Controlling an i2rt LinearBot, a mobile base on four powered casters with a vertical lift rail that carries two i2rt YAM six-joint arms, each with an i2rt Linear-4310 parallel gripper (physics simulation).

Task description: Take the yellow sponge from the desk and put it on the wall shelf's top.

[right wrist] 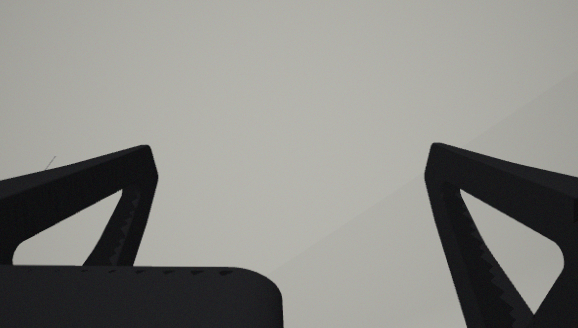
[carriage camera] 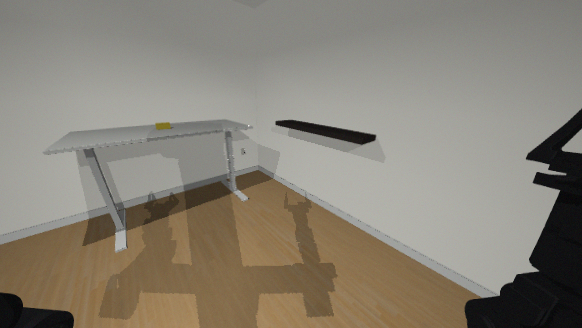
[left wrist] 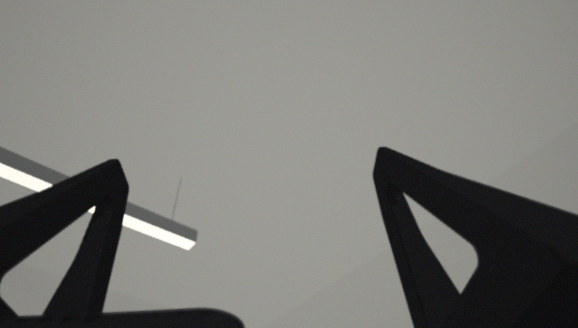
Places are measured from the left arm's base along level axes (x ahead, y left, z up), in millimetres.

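Pixels of known places: left gripper, between the fingertips: [left wrist: 251, 166]; right gripper, between the fingertips: [right wrist: 289, 160].
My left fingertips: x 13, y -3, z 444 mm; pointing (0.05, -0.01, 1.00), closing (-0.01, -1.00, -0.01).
Note:
Behind a point stands the place of what it marks.
The yellow sponge [carriage camera: 163, 126] {x 1620, y 829, z 110 mm} lies on top of the white desk [carriage camera: 100, 137] {x 1250, y 1118, z 83 mm}, near the middle of its length, at the left of the carriage view. The dark wall shelf [carriage camera: 325, 131] {x 1448, y -743, z 127 mm} is fixed to the right-hand wall, right of the desk, with its top showing as a thin strip. My left gripper [left wrist: 251, 166] {x 13, y -3, z 444 mm} is open and empty, pointing up toward the ceiling. My right gripper [right wrist: 289, 160] {x 39, y -685, z 435 mm} is open and empty, also pointing up. Both grippers are far from the sponge and the shelf.
The desk stands on two metal legs [carriage camera: 230, 160] {x 2035, y 326, z -397 mm} [carriage camera: 106, 187] {x 1252, y 1238, z -378 mm} near the room's corner. A wall outlet [carriage camera: 243, 151] {x 2648, y 287, z -465 mm} is beside the right leg. Skirting [carriage camera: 350, 225] {x 1354, y -1128, z -859 mm} runs along the walls. Robot shadows fall on the wood floor [carriage camera: 400, 290] {x 630, y -1232, z -867 mm}. A ceiling lamp [left wrist: 160, 231] {x 984, y 397, z 1209 mm} shows in the left wrist view.

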